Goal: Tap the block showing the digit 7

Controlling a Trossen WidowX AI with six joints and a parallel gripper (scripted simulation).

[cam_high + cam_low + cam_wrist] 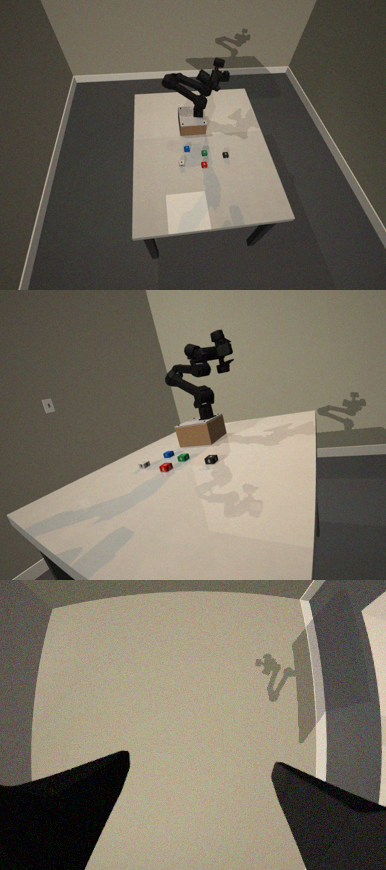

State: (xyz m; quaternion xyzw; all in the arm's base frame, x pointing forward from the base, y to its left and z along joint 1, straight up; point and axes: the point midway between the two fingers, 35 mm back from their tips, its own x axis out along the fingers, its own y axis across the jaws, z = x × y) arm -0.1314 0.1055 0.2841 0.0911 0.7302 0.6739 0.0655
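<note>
Right now the blue block is 400 mm ahead of my gripper tip, 380 mm below it and 180 mm to the right of it. The rest, counted from my gripper tip: green block 430 mm ahead, 380 mm below, 70 mm to the right; then red block 510 mm ahead, 380 mm below, 70 mm to the right; then black block 430 mm ahead, 380 mm below, 70 mm to the left.
</note>
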